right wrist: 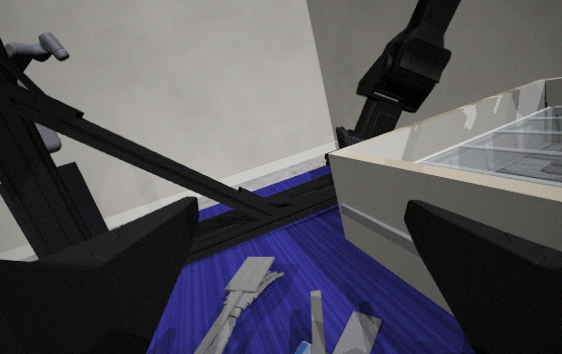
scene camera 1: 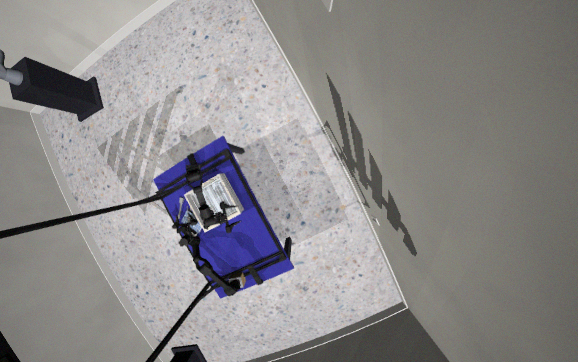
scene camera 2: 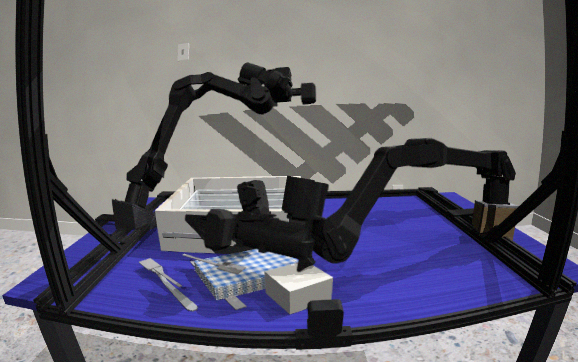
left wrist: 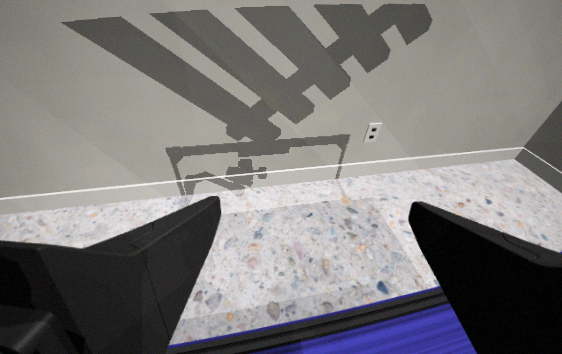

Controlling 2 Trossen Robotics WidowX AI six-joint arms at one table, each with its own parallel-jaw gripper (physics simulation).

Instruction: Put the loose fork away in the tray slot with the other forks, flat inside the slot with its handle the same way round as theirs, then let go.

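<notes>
Two overlapping pale utensils [scene camera 2: 172, 290] [right wrist: 227, 312] lie left of the checkered cloth; one has a flat head, the other a splayed, fork-like end. Another thin utensil [scene camera 2: 220, 264] [right wrist: 317, 320] lies on the cloth. I cannot tell surely which is the loose fork. The white tray box [scene camera 2: 182, 230] [right wrist: 382, 210] holds a clear divided insert [scene camera 2: 225, 199] [right wrist: 495, 150]; its forks are not clearly distinguishable. My left gripper [scene camera 2: 308, 93] [left wrist: 314, 208] is open and empty, high above the tray. My right gripper [right wrist: 303, 208] is open and empty, low in front of the tray, above the cloth's left side.
The blue-white checkered cloth [scene camera 2: 235, 280] lies in front of the tray. A white block [scene camera 2: 298, 290] stands beside it, under the right arm. A flat pale piece [scene camera 2: 236, 302] [right wrist: 357, 332] pokes out near the cloth. Black frame rails [scene camera 2: 200, 335] [right wrist: 260, 220] edge the blue table [scene camera 2: 400, 270].
</notes>
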